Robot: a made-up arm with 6 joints.
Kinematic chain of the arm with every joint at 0, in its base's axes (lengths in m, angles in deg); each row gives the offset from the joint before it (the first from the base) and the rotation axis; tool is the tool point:
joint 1: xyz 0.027 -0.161 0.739 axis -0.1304 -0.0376 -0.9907
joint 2: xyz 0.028 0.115 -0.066 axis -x
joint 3: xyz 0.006 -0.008 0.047 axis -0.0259 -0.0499 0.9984
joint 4: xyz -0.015 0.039 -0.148 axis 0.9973 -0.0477 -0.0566
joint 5: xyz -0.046 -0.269 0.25 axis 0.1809 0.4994 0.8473
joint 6: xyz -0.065 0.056 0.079 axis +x
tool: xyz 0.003 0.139 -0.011
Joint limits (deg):
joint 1: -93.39..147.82
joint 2: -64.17..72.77
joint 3: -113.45..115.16
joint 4: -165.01..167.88
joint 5: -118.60..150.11
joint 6: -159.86..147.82
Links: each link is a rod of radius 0.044 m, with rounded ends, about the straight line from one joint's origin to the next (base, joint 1, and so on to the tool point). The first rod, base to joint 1, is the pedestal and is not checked.
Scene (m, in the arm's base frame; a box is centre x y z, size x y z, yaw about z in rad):
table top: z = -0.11
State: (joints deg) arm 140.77 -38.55 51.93 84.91 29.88 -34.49
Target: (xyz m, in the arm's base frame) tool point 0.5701 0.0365 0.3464
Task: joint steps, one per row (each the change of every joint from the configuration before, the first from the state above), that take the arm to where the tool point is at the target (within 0.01 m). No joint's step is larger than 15 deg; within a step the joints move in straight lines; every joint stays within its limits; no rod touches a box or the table.
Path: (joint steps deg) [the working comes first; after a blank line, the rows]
Joints at the target: 85.54 -64.17 20.29 148.10 78.98 -28.17
Straight joint move there: clear.

1: -11.05 -5.12 -6.33 12.64 9.82 1.26
2: -11.04 -5.13 -6.33 12.64 9.82 1.27
3: -11.05 -5.12 -6.33 12.63 9.82 1.26
4: -11.04 -5.13 -6.32 12.64 9.82 1.27
5: -11.05 -5.12 -6.33 12.64 9.82 1.26

